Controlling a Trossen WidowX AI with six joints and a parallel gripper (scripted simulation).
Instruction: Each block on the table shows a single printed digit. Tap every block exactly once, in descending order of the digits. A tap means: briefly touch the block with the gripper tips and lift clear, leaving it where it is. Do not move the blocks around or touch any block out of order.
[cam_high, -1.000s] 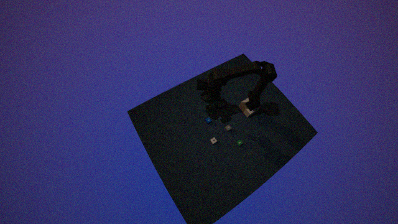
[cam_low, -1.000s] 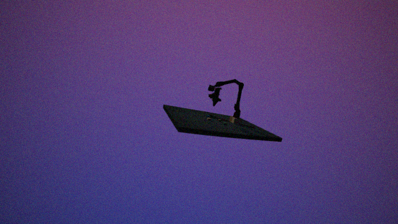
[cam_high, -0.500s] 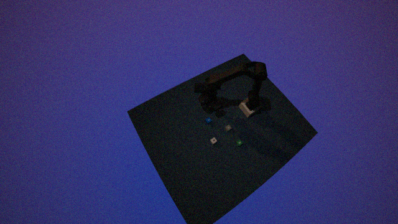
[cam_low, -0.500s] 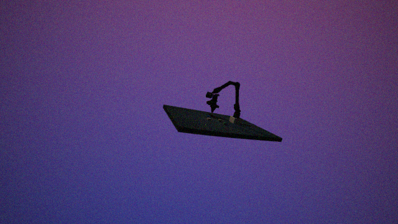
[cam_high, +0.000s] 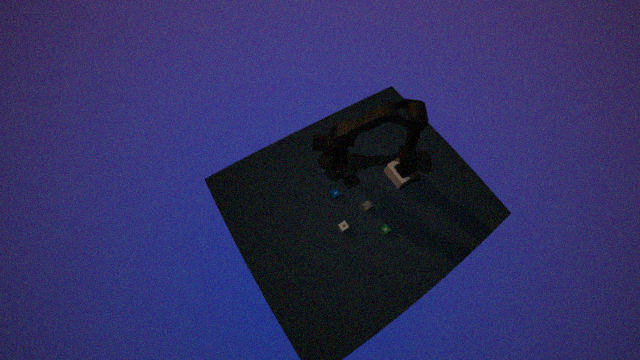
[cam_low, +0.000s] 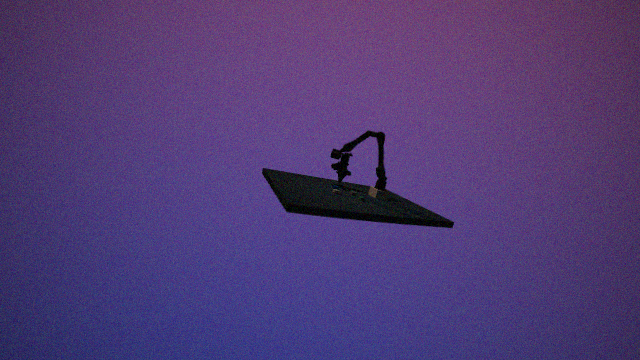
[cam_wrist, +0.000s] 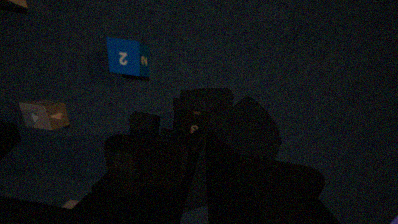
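The black block is 1 cm to the left of my gripper tip and 2 cm below it. Round my gripper tip: blue block 6 cm ahead, 9 cm to the left, 2 cm below; white block 11 cm ahead, 23 cm to the left, 2 cm below; tan block 3 cm behind, 21 cm to the left, 2 cm below.
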